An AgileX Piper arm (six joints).
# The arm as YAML. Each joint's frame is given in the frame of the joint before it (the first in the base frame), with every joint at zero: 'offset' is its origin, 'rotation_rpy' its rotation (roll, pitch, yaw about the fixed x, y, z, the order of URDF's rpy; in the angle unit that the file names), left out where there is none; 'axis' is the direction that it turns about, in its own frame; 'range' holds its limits. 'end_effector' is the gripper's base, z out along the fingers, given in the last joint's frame.
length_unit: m
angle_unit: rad
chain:
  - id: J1
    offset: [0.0, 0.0, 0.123]
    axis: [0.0, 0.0, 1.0]
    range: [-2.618, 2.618]
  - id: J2
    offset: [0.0, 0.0, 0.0]
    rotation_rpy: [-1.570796, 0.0, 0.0]
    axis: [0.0, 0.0, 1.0]
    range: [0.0, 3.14]
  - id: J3
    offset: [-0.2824, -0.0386, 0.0]
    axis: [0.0, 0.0, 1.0]
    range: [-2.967, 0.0]
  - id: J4
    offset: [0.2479, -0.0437, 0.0]
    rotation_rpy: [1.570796, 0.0, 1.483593]
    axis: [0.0, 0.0, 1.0]
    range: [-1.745, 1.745]
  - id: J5
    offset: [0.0, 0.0, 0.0]
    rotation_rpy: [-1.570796, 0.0, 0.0]
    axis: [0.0, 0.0, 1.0]
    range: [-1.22, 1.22]
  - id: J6
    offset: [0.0, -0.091, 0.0]
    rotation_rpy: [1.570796, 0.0, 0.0]
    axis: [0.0, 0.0, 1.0]
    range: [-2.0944, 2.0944]
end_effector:
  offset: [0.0, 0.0, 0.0]
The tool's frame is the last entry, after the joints.
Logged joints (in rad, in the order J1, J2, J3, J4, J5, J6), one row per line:
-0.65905 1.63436 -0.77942 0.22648 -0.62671 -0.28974
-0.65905 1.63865 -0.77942 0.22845 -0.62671 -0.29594
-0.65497 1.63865 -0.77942 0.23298 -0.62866 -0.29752
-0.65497 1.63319 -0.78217 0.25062 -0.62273 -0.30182
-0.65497 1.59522 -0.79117 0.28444 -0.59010 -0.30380
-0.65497 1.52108 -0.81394 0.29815 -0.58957 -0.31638
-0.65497 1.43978 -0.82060 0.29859 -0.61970 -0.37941
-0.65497 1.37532 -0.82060 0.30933 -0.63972 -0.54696
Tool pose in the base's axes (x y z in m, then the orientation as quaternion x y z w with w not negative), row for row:
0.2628 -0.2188 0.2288 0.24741 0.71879 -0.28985 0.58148
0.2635 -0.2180 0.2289 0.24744 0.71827 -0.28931 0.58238
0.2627 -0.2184 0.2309 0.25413 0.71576 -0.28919 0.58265
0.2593 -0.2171 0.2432 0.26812 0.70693 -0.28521 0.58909
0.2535 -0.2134 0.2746 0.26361 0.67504 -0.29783 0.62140
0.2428 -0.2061 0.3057 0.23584 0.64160 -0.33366 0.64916
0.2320 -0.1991 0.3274 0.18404 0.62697 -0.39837 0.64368
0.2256 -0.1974 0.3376 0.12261 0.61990 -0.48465 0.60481
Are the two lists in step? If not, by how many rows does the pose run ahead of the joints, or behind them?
The pose runs 1 row ahead of the joints: the pose in row i belongs to the joints in row i + 1.
